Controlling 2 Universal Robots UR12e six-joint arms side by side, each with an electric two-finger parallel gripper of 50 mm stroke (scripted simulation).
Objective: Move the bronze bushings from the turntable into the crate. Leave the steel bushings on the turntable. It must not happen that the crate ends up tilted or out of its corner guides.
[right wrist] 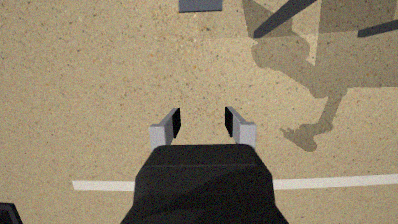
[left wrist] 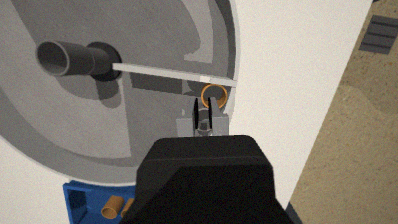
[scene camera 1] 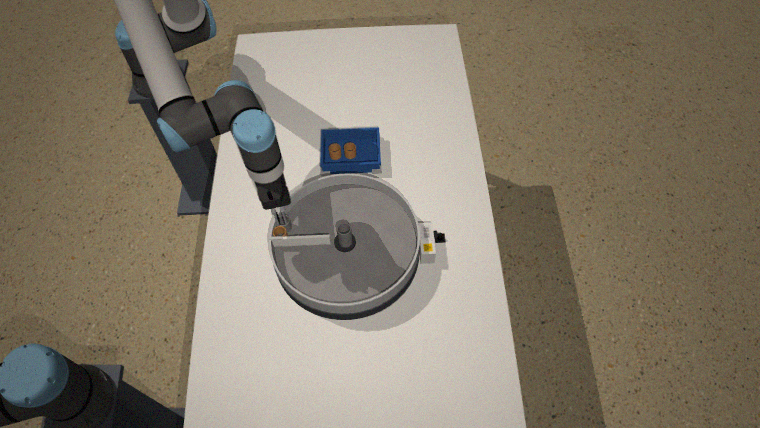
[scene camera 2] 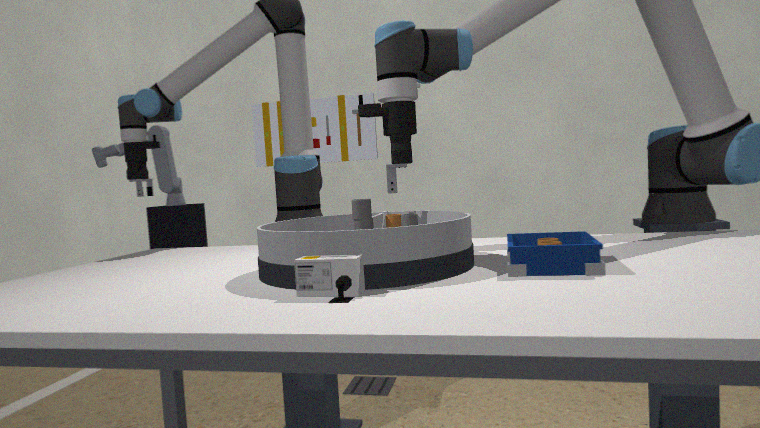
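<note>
A blue crate is visible, together with the left gripper and the right gripper. The left wrist view also shows the left gripper; the right wrist view also shows the right gripper.
</note>
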